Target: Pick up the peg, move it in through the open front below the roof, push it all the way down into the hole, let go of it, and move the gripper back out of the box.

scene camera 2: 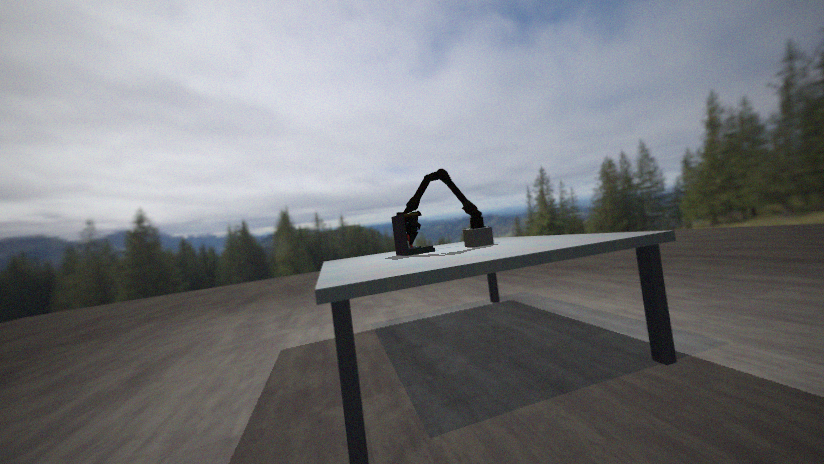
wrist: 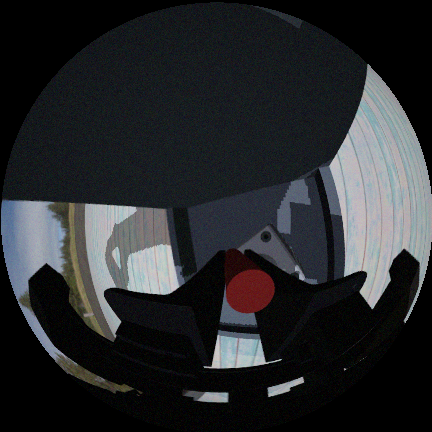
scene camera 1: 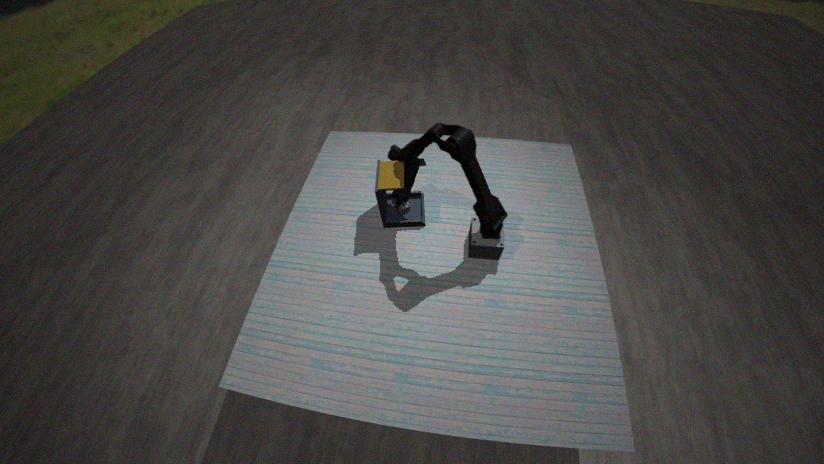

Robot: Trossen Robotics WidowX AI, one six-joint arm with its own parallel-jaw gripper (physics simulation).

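Frame: origin at the arm's base, x left, y ahead, z down, level; centimetres.
Where they show: gripper, fingertip midpoint: (scene camera 2: 410, 245) (wrist: 234, 255) (scene camera 1: 397, 205); arm's base, origin of the base link: (scene camera 2: 477, 227) (scene camera 1: 490, 230).
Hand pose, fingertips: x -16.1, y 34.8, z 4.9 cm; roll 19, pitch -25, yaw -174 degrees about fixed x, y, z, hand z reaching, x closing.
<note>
Things, the pixels of their top centre, and the offset from my fingertips. "spot": a spot on its surface instead. Level surfaces: height alone.
- red peg, middle of its top: (wrist: 194, 298) (scene camera 1: 396, 193) (scene camera 2: 408, 234) dx -1.0, dy -0.1, dz -6.1 cm
- grey square hole plate, middle of its top: (wrist: 258, 272) (scene camera 1: 401, 203) dx -1.4, dy -1.6, dz +0.8 cm
- low dark rim, surface spot: (wrist: 327, 225) spot: dx -7.4, dy +1.0, dz +3.0 cm
- box floor, its level: dz +4.1 cm
The red peg (scene camera 1: 399, 206) (scene camera 2: 409, 239) (wrist: 250, 291) is held in my gripper (scene camera 1: 401, 202) (wrist: 234, 255), which is shut on it. In the wrist view the peg's round end faces the camera and its far end runs down between the fingertips. The gripper is inside the box, low over its floor. The grey square hole plate (wrist: 266, 244) lies partly behind the right finger. Its hole is mostly hidden by the fingertips, so I cannot tell whether the peg's far end is in it. The box has a yellow roof (scene camera 1: 388, 174) above the gripper.
The box's dark back wall (scene camera 2: 399, 236) (wrist: 175, 110) rises close beside the gripper and fills the upper wrist view. A low dark rim (wrist: 327, 225) edges the box floor (wrist: 225, 220). The arm's grey base (scene camera 1: 485, 247) (scene camera 2: 478, 236) stands on the table (scene camera 1: 461, 345) (scene camera 2: 518, 259) to the right.
</note>
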